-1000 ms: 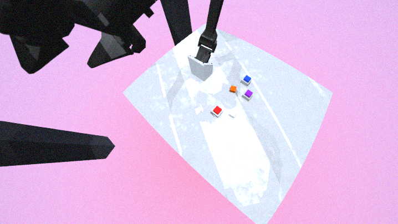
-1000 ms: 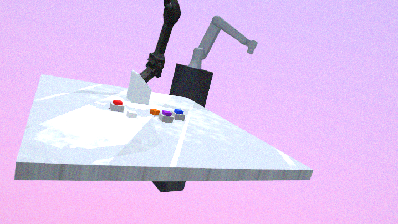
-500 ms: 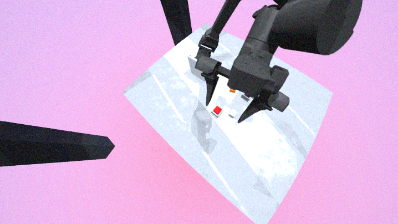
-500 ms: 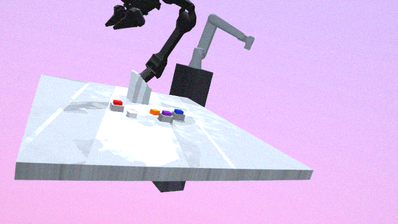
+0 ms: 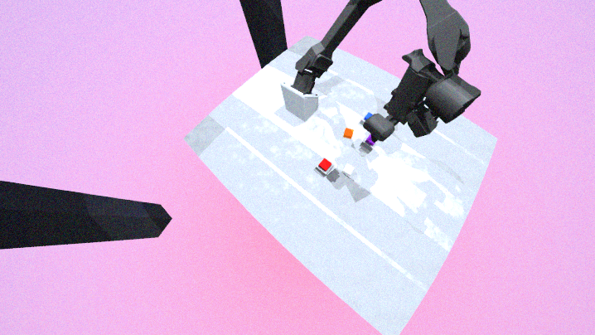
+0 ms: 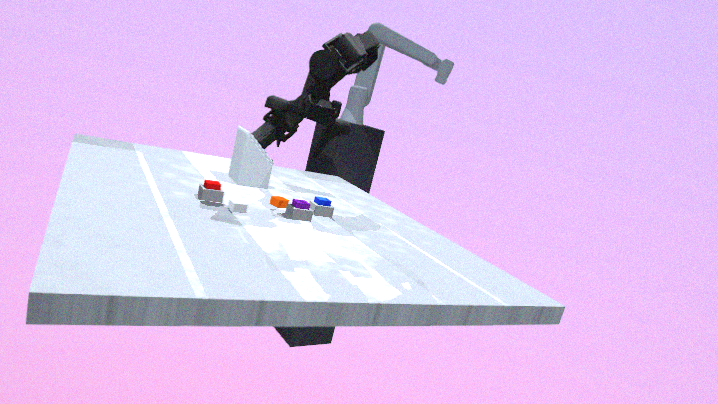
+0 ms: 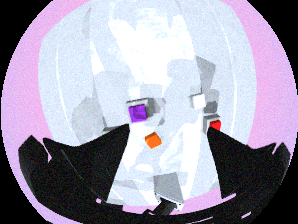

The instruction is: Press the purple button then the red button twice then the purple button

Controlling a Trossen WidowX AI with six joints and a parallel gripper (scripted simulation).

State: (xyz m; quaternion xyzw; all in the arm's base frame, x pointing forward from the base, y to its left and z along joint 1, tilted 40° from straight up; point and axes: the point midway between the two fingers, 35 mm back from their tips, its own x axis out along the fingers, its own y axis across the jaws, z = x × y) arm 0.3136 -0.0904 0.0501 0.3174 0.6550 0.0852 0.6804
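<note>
Right now the purple button is 12 cm below my gripper tip, 5 cm to the left of it and 1 cm behind it. From my gripper tip the other things lie so: white block 14 cm below, 10 cm to the right, 3 cm behind; then orange block 14 cm below, 10 cm behind, 4 cm to the left; then blue button 13 cm to the left, 12 cm below, 6 cm behind.
</note>
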